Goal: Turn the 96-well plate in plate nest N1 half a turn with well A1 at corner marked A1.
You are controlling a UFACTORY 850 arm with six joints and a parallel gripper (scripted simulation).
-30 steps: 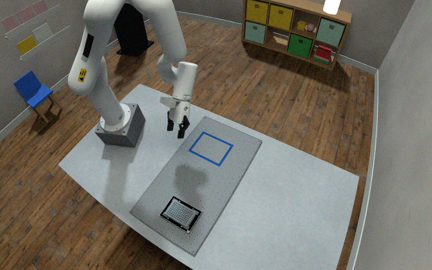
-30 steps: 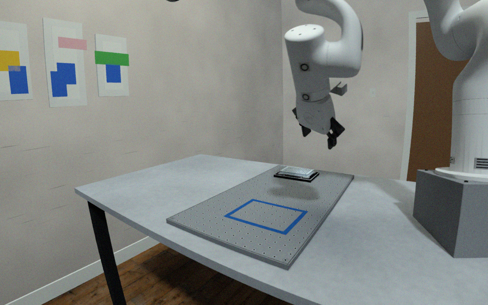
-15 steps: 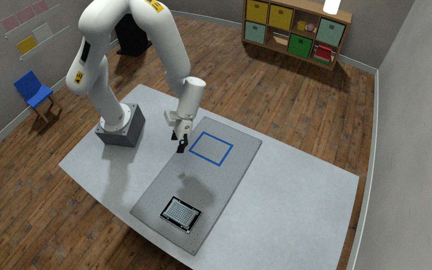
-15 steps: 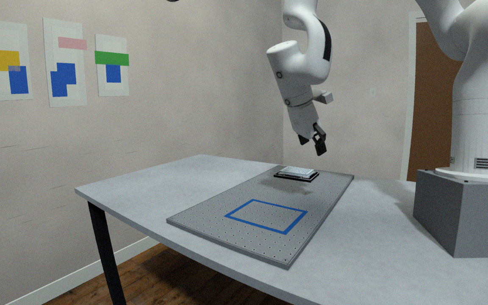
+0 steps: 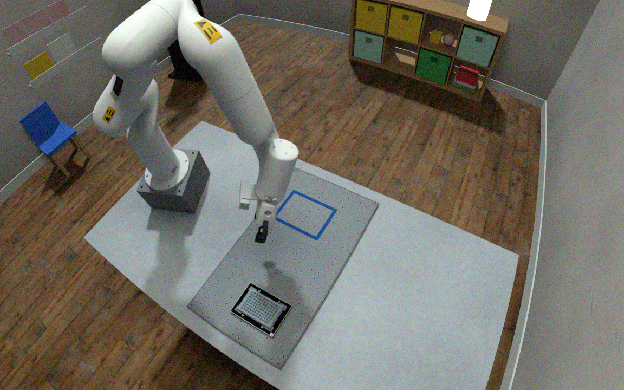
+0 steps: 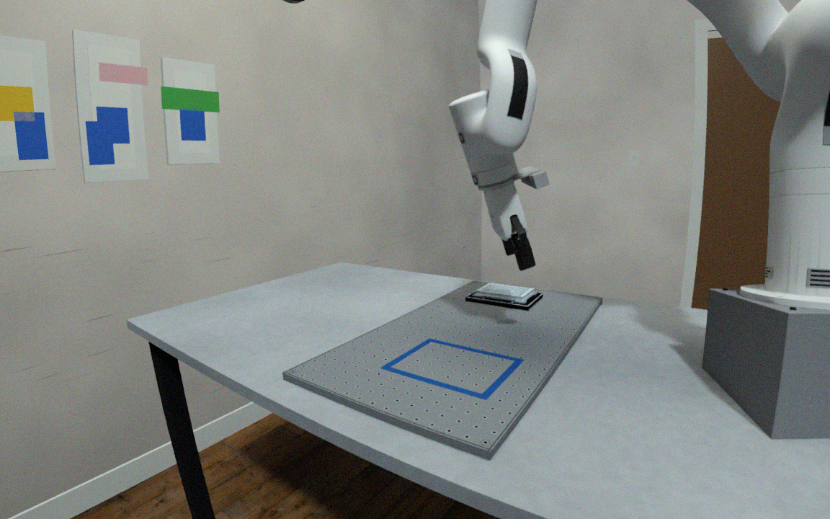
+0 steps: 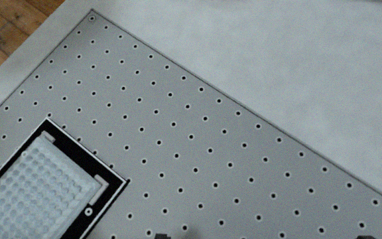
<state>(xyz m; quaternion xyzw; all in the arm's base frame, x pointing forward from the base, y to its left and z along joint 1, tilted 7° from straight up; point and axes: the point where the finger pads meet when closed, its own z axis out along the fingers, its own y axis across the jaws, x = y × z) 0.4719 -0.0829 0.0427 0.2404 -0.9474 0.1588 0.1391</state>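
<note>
Now: hand 20 cm to the left of the 96-well plate, 14 cm above it and 8 cm short of it. Round my hand: black plate nest N1: 20 cm to the right, 15 cm below, 8 cm ahead.
</note>
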